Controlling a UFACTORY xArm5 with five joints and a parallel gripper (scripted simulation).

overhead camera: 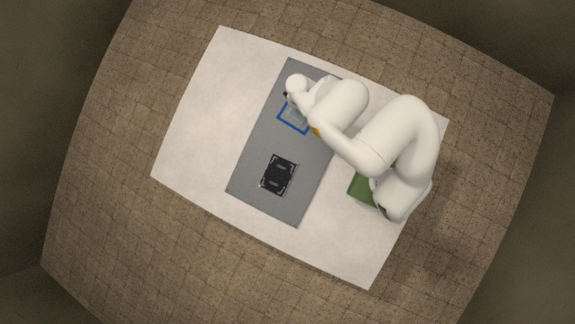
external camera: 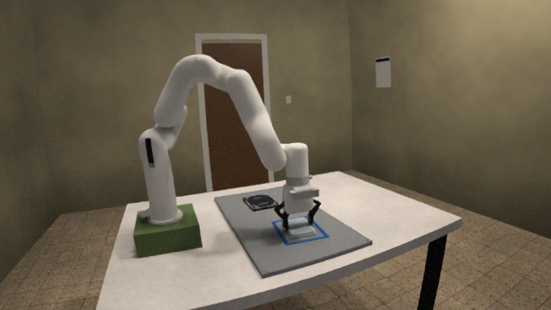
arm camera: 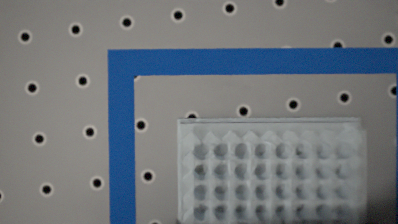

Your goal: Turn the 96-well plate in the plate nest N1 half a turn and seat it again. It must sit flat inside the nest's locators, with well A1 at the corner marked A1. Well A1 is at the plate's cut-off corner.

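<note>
Now: the plate nest 2 cm behind my hand, 32 cm to the left of it and 1 cm below it. From my hand the other things lie so: 96-well plate (1 cm below).
</note>
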